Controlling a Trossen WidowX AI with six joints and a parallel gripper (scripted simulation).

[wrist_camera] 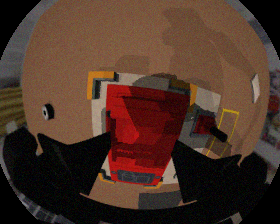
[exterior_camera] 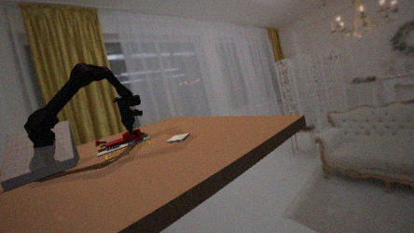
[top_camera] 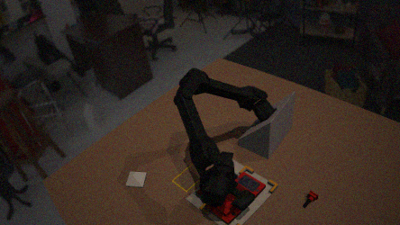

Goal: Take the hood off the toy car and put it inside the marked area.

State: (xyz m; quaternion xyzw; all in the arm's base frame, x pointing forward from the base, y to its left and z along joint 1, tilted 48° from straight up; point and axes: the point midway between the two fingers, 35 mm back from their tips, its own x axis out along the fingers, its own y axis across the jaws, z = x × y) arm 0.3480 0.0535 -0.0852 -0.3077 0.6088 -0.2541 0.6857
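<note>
My gripper tip is now 40 mm past the grey base plate, 10 mm to the left of it and 30 mm above it. The rest, counted from my gripper tip: red hood 10 mm above; then white card 160 mm ahead, 350 mm to the right, 30 mm below.
</note>
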